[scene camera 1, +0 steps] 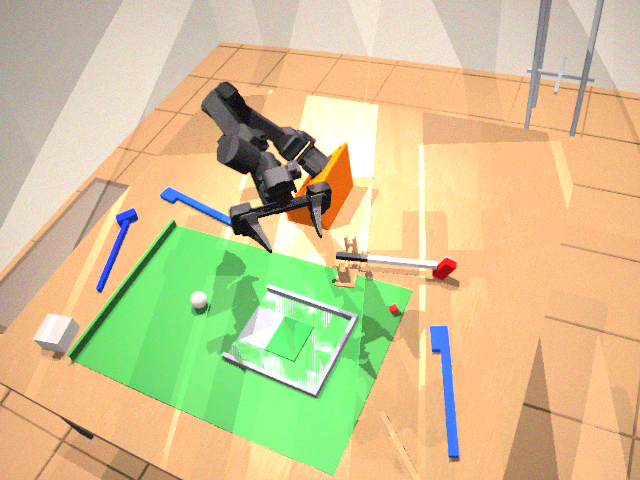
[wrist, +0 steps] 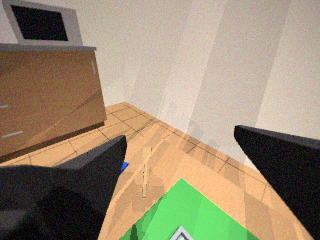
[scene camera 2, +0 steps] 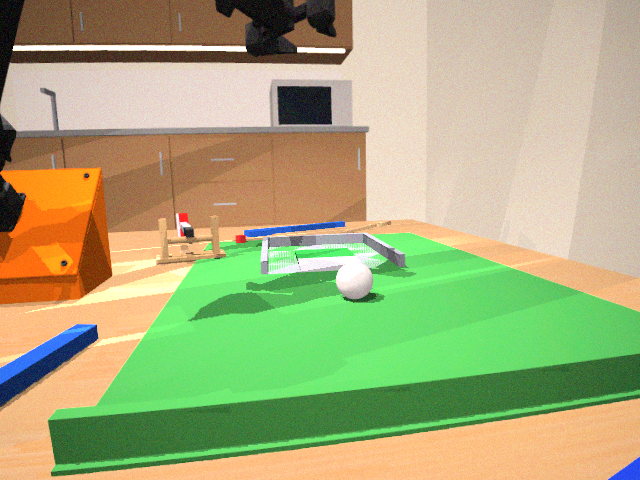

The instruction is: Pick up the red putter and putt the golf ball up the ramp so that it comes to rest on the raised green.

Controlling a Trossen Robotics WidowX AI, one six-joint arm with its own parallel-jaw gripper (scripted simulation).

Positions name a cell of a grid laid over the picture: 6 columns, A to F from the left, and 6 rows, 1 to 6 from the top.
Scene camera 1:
gripper: C4
white block: A5
green mat: B5
wooden stand: D4
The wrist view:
gripper: D4
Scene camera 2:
gripper: C1
white golf ball: D4
green mat: C5
wooden stand: B4
